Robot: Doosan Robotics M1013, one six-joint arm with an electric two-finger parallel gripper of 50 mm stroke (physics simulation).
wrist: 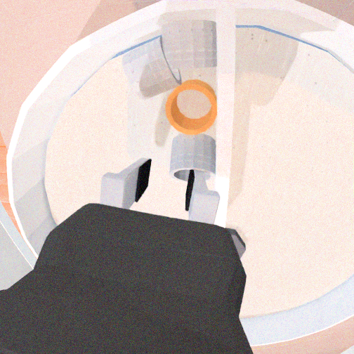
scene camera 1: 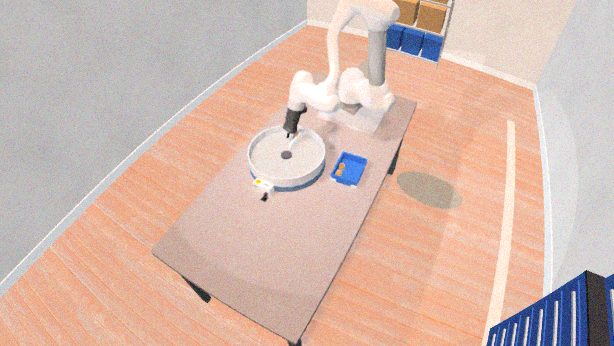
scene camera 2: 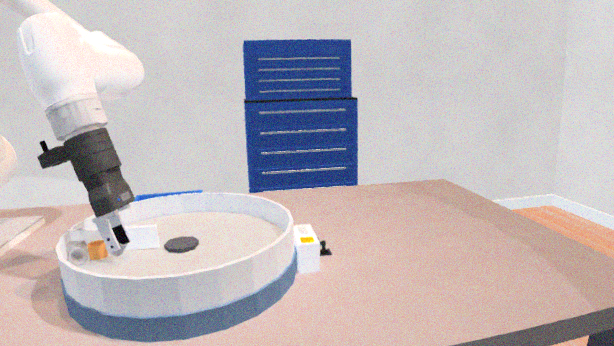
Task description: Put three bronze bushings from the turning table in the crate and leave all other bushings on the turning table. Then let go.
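Where they show: gripper, fingertip midpoint: (scene camera 1: 289, 139) (scene camera 2: 120, 246); arm's base, link origin: (scene camera 1: 349, 104).
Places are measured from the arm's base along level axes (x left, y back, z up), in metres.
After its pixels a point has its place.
Note:
My gripper (scene camera 1: 290, 136) {x -0.038, y -0.570, z 0.053 m} (scene camera 2: 118, 246) {x -0.038, y -0.570, z 0.053 m} (wrist: 168, 176) is open, low inside the turning table (scene camera 1: 320, 167) {x 0.225, y -0.625, z 0.042 m} (scene camera 2: 200, 292) {x -0.170, y -0.753, z 0.044 m}, with nothing seen between its fingers. In the wrist view, a grey bushing (wrist: 192, 151) lies at the right fingertip, which overlaps its open end. A bronze bushing (scene camera 2: 97, 250) {x -0.043, y -0.526, z 0.048 m} (wrist: 192, 129) is just beyond it, its round opening showing, close to the white divider. Another grey bushing (wrist: 190, 45) lies near the rim, and a further grey one (wrist: 146, 62) seems to lie to its left, partly unclear. Two bronze bushings (scene camera 1: 341, 166) {x 0.280, y -0.504, z -0.015 m} (scene camera 1: 339, 173) {x 0.313, y -0.573, z 0.012 m} lie in the blue crate (scene camera 1: 357, 170) {x 0.365, y -0.470, z -0.018 m}.
The white divider (scene camera 1: 300, 142) {x 0.011, y -0.533, z 0.030 m} (scene camera 2: 146, 237) {x 0.002, y -0.601, z 0.054 m} (wrist: 225, 100) stands right of the fingers in the wrist view. A dark hub (scene camera 1: 286, 155) {x 0.024, y -0.668, z 0.038 m} (scene camera 2: 181, 244) {x 0.009, y -0.665, z 0.038 m} (wrist: 238, 243) sits mid-table. A white box (scene camera 1: 262, 185) {x 0.068, y -0.900, z 0.035 m} (scene camera 2: 307, 255) {x 0.013, y -0.897, z 0.013 m} is at the turning table's outer side. The raised wall surrounds the bushings.

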